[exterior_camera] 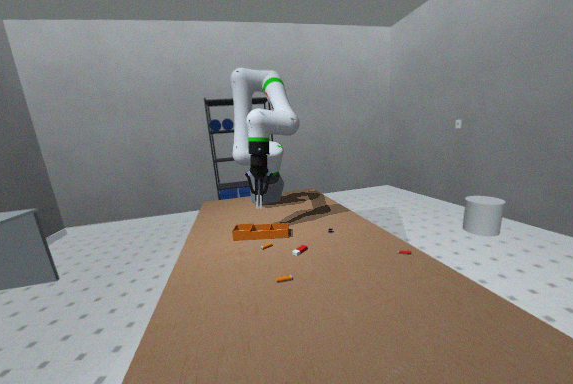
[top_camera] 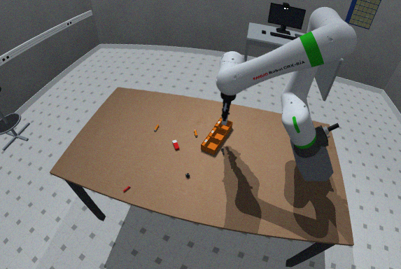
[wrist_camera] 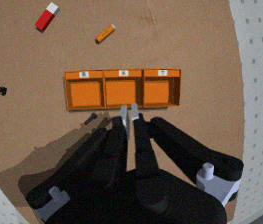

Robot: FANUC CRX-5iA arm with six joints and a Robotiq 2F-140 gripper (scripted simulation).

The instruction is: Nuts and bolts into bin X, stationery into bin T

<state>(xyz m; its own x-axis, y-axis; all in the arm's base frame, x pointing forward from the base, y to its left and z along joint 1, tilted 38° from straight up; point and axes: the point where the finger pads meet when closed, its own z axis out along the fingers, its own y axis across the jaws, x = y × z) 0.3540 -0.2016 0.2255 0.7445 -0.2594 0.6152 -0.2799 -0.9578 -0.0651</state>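
Now: the orange bin tray 14 cm below my hand, 3 cm ahead of it and 1 cm to the right of it. The rest, counted from my hand: red stick (48 cm ahead, 37 cm to the left, 15 cm below); white eraser (27 cm ahead, 15 cm below, 6 cm to the left).
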